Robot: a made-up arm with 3 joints. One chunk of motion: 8 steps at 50 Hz.
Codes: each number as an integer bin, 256 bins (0 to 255) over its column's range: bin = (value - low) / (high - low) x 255, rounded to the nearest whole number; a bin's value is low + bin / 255 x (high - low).
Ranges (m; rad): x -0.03..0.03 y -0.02..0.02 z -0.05..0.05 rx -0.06..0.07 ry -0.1..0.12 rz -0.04..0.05
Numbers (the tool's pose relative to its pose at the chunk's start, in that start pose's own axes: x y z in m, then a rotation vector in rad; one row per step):
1: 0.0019 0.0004 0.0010 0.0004 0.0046 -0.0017
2: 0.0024 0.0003 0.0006 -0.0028 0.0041 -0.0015
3: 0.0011 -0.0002 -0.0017 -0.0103 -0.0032 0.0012
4: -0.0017 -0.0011 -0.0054 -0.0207 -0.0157 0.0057
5: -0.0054 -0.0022 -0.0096 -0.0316 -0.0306 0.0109
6: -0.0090 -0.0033 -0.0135 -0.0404 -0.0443 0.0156
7: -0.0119 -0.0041 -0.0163 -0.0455 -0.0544 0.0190
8: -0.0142 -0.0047 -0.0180 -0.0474 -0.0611 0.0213
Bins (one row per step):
1: 136 130 130 118 121 109
2: 138 129 129 112 121 109
3: 132 126 123 97 112 117
4: 120 120 114 77 98 129
5: 105 113 103 56 80 144
6: 89 106 93 38 65 158
7: 77 101 86 28 53 167
8: 67 98 82 25 45 174

